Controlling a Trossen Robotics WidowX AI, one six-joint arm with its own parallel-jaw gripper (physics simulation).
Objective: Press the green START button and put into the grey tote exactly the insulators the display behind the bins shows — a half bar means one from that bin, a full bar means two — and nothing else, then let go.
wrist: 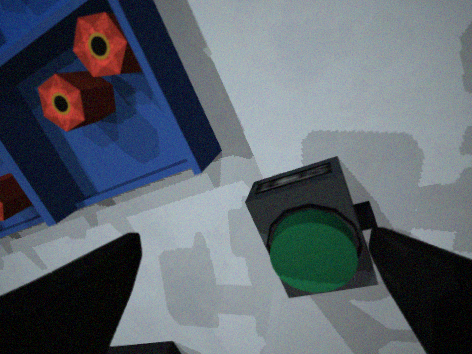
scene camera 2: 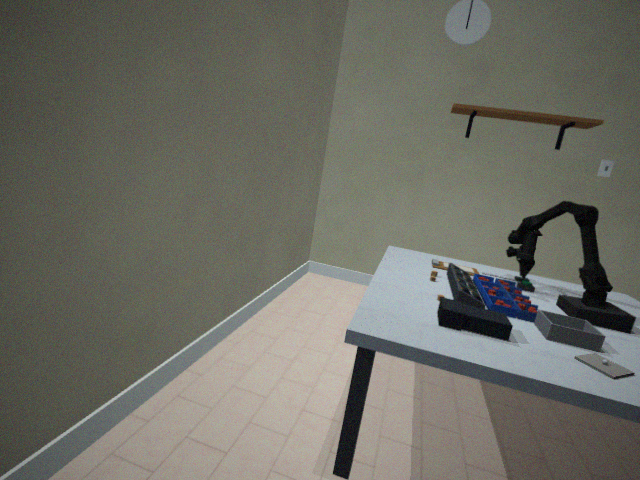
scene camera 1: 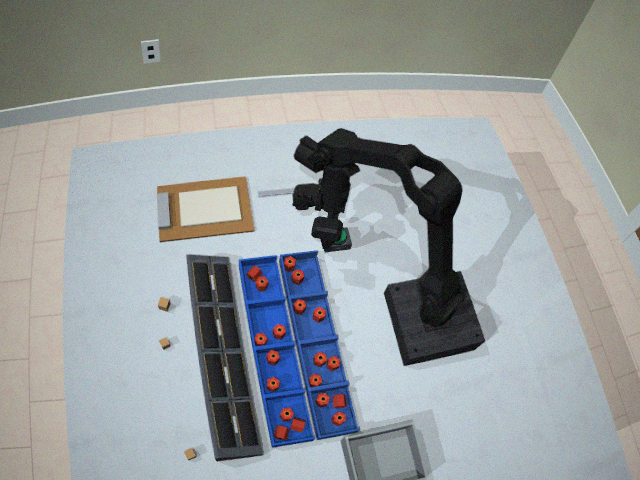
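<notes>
The green START button [scene camera 1: 341, 236] [scene camera 2: 525, 283] [wrist: 314, 257] sits on a small dark box. My gripper [scene camera 1: 329, 240] [scene camera 2: 523, 277] [wrist: 256, 241] is open and empty, low over the button, which shows between its fingers, nearer the right one, in the wrist view. Blue bins [scene camera 1: 268, 311] [scene camera 2: 509, 311] [wrist: 165, 90] stand in two rows, holding red-orange insulators [scene camera 1: 289, 263] [wrist: 100, 45], some lying on their sides. The display [scene camera 1: 216, 374] [scene camera 2: 461, 284] behind them has dark windows with pale strips between; I cannot make out lit bars. The grey tote [scene camera 1: 349, 457] [scene camera 2: 566, 333] shows no insulator.
A clipboard [scene camera 1: 205, 233] and a thin grey bar [scene camera 1: 273, 193] lie beyond the bins. Small wooden cubes [scene camera 1: 163, 303] lie behind the display. A long black box [scene camera 2: 473, 317] stands beside the display's near end. A flat tan plate [scene camera 2: 594, 364] lies near the tote.
</notes>
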